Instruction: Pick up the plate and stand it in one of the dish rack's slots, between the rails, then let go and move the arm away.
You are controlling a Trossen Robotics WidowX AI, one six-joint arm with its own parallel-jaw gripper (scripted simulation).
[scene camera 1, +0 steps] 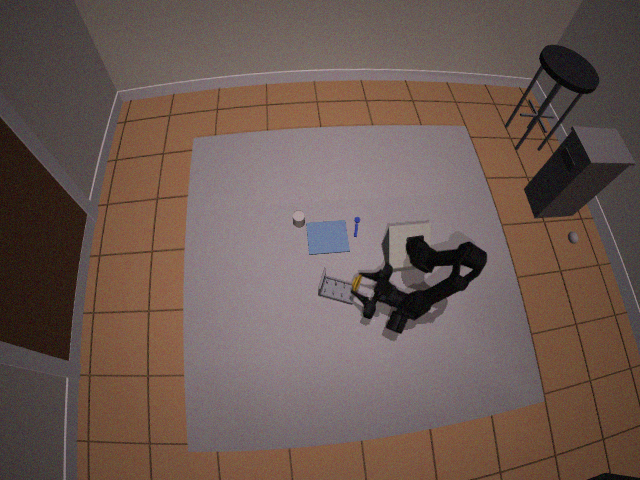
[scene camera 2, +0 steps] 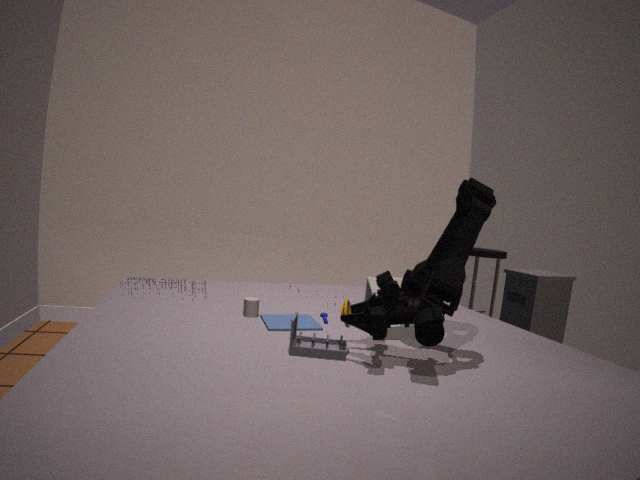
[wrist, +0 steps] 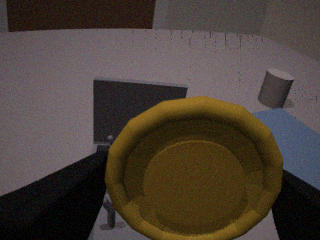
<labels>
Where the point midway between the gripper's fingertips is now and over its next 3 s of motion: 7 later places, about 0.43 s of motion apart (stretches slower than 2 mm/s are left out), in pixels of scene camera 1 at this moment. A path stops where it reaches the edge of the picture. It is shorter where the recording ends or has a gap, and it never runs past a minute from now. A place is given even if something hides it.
My gripper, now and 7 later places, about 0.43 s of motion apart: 354, 282; 357, 287; 356, 289; 351, 289; 347, 288; 345, 288; 345, 288; 344, 282
</labels>
